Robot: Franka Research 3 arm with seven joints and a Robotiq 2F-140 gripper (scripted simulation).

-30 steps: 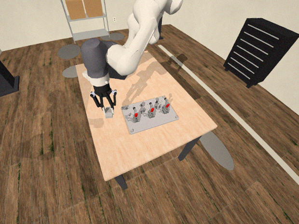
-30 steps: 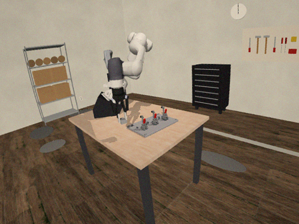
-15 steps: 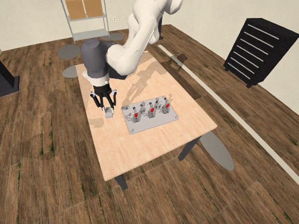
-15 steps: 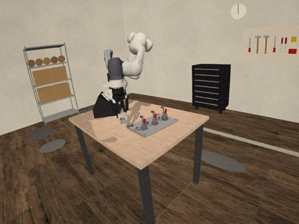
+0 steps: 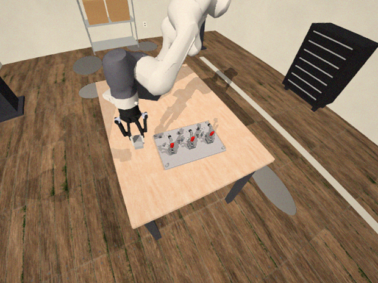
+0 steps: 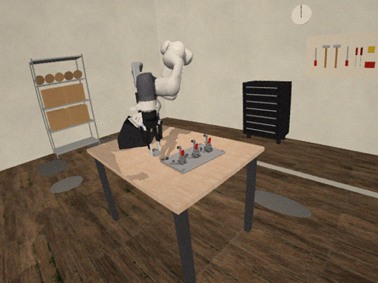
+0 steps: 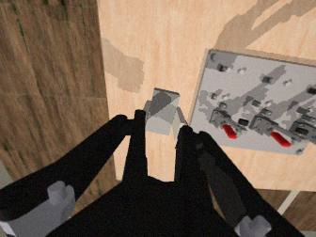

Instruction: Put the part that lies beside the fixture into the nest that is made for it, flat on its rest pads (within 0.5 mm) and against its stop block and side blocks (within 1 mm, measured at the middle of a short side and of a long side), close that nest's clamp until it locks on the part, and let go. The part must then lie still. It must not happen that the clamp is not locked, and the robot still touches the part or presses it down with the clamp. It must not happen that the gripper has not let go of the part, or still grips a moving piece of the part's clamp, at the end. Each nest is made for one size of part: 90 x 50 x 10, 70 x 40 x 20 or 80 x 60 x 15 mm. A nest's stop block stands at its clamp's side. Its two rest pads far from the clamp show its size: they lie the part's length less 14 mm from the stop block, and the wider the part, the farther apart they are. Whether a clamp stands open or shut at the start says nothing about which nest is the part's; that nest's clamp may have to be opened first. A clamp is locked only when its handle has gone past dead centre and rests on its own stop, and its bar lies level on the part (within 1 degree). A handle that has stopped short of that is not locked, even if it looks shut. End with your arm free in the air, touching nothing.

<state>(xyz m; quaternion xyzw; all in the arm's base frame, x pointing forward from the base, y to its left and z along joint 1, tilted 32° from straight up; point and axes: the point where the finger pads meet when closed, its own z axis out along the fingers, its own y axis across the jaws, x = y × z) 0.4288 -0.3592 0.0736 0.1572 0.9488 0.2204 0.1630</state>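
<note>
The plate is 50 mm ahead of my hand, 260 mm to the left of it and 140 mm below it. Also, from my hand: grey block (30 mm below).
</note>
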